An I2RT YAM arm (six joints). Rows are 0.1 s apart.
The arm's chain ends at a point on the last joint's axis. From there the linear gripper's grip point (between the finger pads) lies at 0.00 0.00 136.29 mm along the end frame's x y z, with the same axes.
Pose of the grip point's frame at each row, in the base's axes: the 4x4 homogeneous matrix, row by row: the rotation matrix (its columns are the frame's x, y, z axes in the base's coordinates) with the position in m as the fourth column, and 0 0 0 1 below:
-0.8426, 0.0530, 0.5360, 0.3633; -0.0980, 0.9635, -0.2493, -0.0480; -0.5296, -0.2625, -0.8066, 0.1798; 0, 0, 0, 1
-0.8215, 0.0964, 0.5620, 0.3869; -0.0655, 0.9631, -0.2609, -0.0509; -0.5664, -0.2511, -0.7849, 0.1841; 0, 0, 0, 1
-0.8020, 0.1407, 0.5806, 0.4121; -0.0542, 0.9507, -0.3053, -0.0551; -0.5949, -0.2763, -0.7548, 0.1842; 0, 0, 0, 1
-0.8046, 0.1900, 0.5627, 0.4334; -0.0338, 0.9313, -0.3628, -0.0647; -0.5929, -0.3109, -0.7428, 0.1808; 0, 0, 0, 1
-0.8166, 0.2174, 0.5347, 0.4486; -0.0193, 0.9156, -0.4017, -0.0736; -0.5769, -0.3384, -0.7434, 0.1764; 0, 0, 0, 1
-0.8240, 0.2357, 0.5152, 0.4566; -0.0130, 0.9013, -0.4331, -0.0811; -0.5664, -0.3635, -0.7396, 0.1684; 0, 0, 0, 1
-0.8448, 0.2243, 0.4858, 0.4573; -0.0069, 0.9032, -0.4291, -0.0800; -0.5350, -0.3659, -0.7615, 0.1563; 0, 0, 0, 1
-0.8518, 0.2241, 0.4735, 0.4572; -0.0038, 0.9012, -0.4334, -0.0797; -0.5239, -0.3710, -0.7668, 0.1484; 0, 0, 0, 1
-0.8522, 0.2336, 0.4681, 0.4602; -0.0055, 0.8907, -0.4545, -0.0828; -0.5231, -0.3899, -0.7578, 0.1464; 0, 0, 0, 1
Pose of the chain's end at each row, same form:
-0.8426, 0.0530, 0.5360, 0.2902; -0.0980, 0.9635, -0.2493, -0.0140; -0.5296, -0.2625, -0.8066, 0.2897; 0, 0, 0, 1
-0.8215, 0.0964, 0.5620, 0.3103; -0.0655, 0.9631, -0.2609, -0.0153; -0.5664, -0.2511, -0.7849, 0.2911; 0, 0, 0, 1
-0.8020, 0.1407, 0.5806, 0.3330; -0.0542, 0.9507, -0.3053, -0.0135; -0.5949, -0.2763, -0.7548, 0.2871; 0, 0, 0, 1
-0.8046, 0.1900, 0.5627, 0.3567; -0.0338, 0.9313, -0.3628, -0.0153; -0.5929, -0.3109, -0.7428, 0.2820; 0, 0, 0, 1
-0.8166, 0.2174, 0.5347, 0.3757; -0.0193, 0.9156, -0.4017, -0.0189; -0.5769, -0.3384, -0.7434, 0.2777; 0, 0, 0, 1
-0.8240, 0.2357, 0.5152, 0.3864; -0.0130, 0.9013, -0.4331, -0.0221; -0.5664, -0.3635, -0.7396, 0.2692; 0, 0, 0, 1
-0.8448, 0.2243, 0.4858, 0.3911; -0.0069, 0.9032, -0.4291, -0.0215; -0.5350, -0.3659, -0.7615, 0.2601; 0, 0, 0, 1
-0.8518, 0.2241, 0.4735, 0.3927; -0.0038, 0.9012, -0.4334, -0.0206; -0.5239, -0.3710, -0.7668, 0.2529; 0, 0, 0, 1
-0.8522, 0.2336, 0.4681, 0.3964; -0.0055, 0.8907, -0.4545, -0.0209; -0.5231, -0.3899, -0.7578, 0.2497; 0, 0, 0, 1

